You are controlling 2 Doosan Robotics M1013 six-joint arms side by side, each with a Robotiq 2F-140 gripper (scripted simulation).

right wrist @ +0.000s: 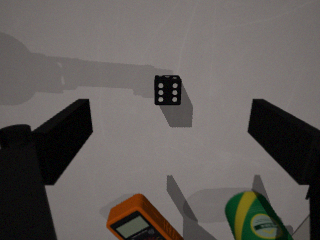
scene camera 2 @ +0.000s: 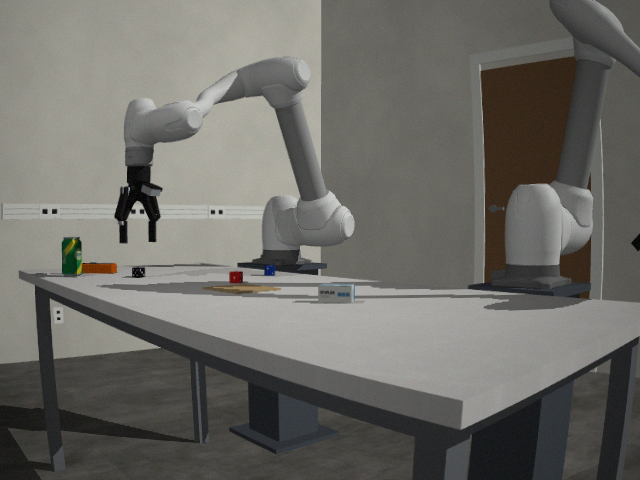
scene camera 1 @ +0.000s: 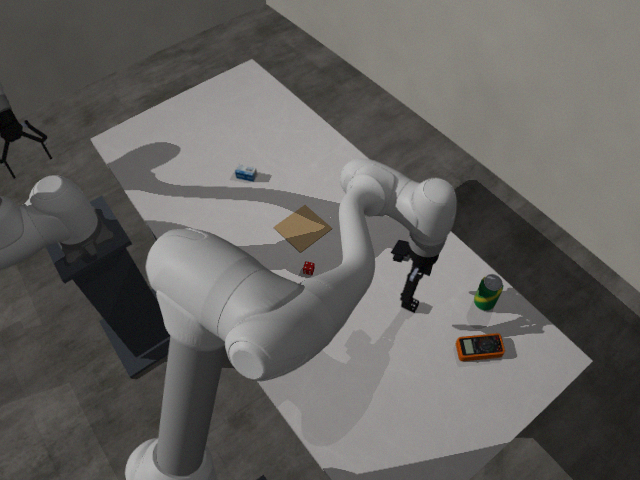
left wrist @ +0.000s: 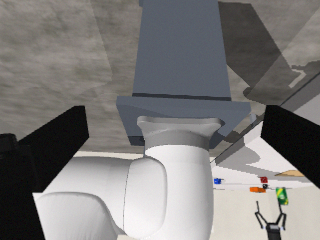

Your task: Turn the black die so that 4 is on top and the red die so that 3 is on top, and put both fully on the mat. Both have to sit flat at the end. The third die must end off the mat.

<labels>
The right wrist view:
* my right gripper: 170, 115
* black die: 167, 88
</labels>
